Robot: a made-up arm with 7 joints. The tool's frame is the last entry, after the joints. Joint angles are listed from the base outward. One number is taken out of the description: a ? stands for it. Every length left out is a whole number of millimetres.
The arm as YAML. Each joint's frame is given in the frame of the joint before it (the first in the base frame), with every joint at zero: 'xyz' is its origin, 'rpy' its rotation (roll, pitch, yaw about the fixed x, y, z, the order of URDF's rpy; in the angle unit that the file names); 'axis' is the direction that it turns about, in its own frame. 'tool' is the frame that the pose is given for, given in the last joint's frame.
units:
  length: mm
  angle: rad
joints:
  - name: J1
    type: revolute
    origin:
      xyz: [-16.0, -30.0, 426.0]
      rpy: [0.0, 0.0, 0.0]
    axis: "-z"
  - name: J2
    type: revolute
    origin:
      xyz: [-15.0, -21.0, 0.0]
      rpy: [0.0, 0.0, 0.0]
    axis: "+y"
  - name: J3
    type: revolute
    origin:
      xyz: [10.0, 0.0, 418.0]
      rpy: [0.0, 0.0, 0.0]
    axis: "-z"
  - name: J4
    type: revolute
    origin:
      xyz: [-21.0, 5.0, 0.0]
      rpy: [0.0, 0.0, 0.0]
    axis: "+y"
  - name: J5
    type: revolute
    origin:
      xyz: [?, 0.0, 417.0]
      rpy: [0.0, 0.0, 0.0]
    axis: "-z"
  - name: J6
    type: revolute
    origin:
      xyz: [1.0, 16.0, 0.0]
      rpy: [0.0, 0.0, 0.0]
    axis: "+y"
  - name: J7
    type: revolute
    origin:
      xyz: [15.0, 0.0, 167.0]
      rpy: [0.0, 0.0, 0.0]
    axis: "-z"
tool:
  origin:
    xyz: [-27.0, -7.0, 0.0]
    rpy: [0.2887, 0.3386, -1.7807]
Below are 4 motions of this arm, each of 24 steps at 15 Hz.
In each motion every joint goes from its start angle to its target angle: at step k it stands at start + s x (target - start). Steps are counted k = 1, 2, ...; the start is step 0. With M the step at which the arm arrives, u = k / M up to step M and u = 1 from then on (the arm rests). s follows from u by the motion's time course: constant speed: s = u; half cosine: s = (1 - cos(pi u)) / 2; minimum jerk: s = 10 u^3 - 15 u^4 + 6 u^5.
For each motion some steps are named. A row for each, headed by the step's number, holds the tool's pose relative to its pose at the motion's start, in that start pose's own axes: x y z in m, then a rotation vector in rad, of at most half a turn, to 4 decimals.
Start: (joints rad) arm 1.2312 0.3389 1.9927 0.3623 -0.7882 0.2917 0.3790
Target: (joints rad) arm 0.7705 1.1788 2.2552 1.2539 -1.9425 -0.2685 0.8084
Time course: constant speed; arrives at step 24
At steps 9, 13, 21, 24:
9: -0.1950 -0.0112 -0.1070 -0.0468 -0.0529 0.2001
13: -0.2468 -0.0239 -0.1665 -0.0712 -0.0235 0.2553
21: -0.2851 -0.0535 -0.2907 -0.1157 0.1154 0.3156
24: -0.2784 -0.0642 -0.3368 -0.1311 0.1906 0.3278

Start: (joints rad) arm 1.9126 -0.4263 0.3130 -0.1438 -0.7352 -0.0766 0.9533
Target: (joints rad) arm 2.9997 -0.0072 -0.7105 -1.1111 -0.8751 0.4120 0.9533
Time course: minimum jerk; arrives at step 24
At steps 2, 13, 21, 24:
2: -0.0019 -0.0027 -0.0003 0.0026 -0.0024 0.0035
13: -0.1087 -0.1914 -0.0834 0.2151 -0.2300 0.2828
21: -0.0594 -0.2437 -0.1422 0.3603 -0.3130 0.3232
24: -0.0557 -0.2458 -0.1443 0.3675 -0.3150 0.3219

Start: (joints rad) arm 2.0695 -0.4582 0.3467 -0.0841 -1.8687 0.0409 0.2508
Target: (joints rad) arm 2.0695 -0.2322 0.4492 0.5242 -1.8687 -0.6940 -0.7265
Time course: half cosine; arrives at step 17
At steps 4, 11, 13, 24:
4: 0.0776 0.0167 0.0206 0.0255 0.1735 0.0835
11: 0.4292 0.0448 0.0039 0.3983 0.7761 0.4137
13: 0.5069 0.0388 -0.0242 0.5432 0.8590 0.4744
24: 0.5706 0.0295 -0.0554 0.6828 0.9050 0.5186

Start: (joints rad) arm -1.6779 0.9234 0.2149 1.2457 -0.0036 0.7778 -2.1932
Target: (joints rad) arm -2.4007 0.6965 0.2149 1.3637 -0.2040 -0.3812 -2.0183
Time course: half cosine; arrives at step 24
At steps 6, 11, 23, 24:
6: 0.0086 0.0693 -0.0453 -0.0874 -0.1958 -0.0808
11: 0.0596 0.1972 -0.1463 -0.2905 -0.5597 -0.2255
23: 0.2783 0.3601 -0.3524 -0.8044 -1.1616 -0.3994
24: 0.2804 0.3607 -0.3539 -0.8089 -1.1655 -0.3999

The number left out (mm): -30.0
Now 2 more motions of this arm.
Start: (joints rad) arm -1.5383 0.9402 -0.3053 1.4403 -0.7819 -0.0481 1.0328
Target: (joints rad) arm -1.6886 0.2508 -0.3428 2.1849 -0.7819 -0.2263 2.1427
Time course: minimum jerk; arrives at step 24
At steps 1, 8, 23, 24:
1: -0.0001 -0.0001 -0.0002 0.0003 -0.0003 -0.0009
8: -0.0265 -0.0320 -0.0626 0.1064 -0.0840 -0.2654
23: -0.0896 -0.0341 -0.3175 0.4934 -0.3396 -1.3036
24: -0.0896 -0.0340 -0.3177 0.4937 -0.3398 -1.3045

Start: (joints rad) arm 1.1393 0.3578 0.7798 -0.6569 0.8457 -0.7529 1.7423
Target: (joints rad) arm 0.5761 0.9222 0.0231 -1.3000 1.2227 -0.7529 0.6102
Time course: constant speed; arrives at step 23
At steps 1, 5, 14, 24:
1: 0.0014 0.0108 -0.0021 -0.0608 -0.0034 0.0494
5: 0.0026 0.0496 -0.0224 -0.3038 -0.0162 0.2370
14: 0.0018 0.0852 -0.1205 -0.8428 -0.0437 0.6080
24: 0.0410 0.0333 -0.2346 -1.3623 -0.0789 0.9254

